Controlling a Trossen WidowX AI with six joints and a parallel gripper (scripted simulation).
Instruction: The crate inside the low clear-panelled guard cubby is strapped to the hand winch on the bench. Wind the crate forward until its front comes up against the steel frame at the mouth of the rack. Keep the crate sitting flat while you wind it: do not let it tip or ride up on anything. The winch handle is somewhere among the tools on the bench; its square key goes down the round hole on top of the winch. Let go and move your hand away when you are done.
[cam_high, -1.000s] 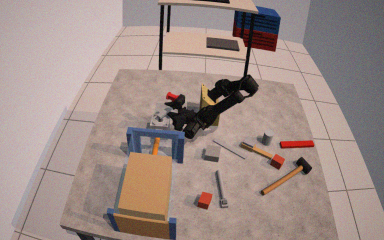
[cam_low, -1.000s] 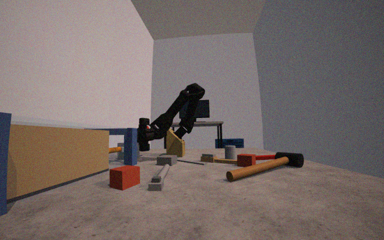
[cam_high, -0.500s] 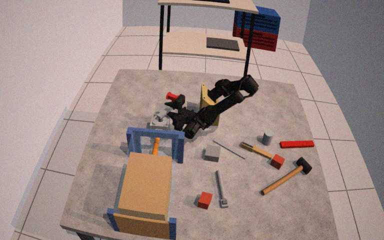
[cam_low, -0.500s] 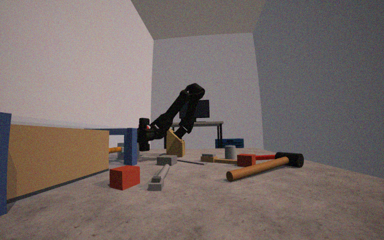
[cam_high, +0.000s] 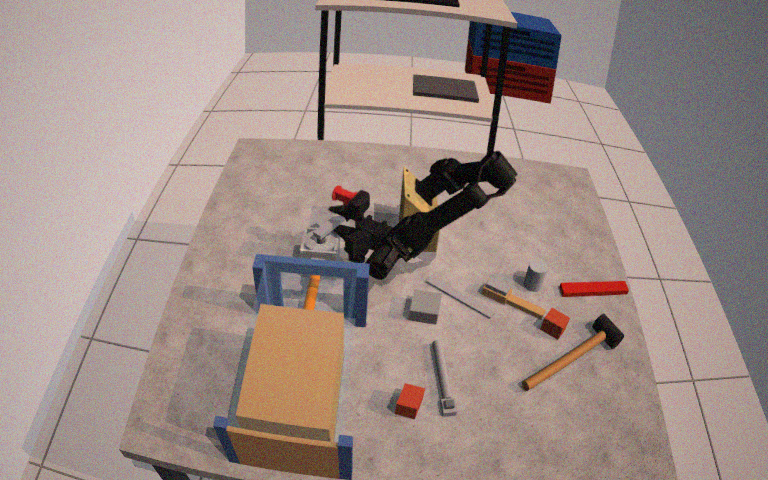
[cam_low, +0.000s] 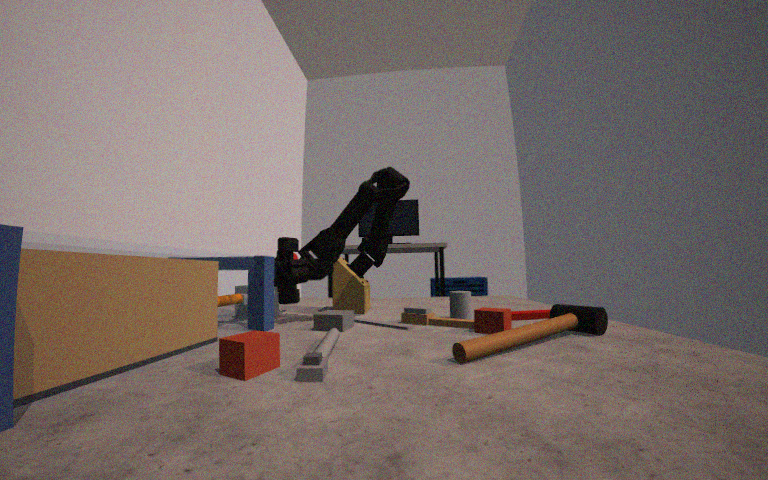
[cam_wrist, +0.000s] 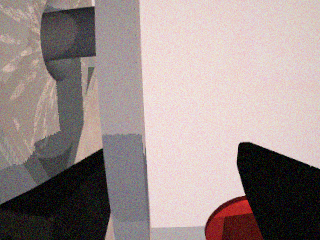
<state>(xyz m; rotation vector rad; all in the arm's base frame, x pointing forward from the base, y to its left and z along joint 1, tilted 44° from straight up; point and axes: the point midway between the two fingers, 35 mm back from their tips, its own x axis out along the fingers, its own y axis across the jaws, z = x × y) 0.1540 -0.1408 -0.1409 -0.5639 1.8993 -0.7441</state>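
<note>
Now: the grey crank arm 1 cm behind my gripper tip, 2 cm to the left of it and 1 cm below it. The rest, counted from my gripper tip: grey winch 3 cm ahead, 3 cm to the right, 10 cm below; red knob 4 cm behind, 4 cm to the left, 2 cm above; blue frame 20 cm ahead, 1 cm to the right, 2 cm below.
</note>
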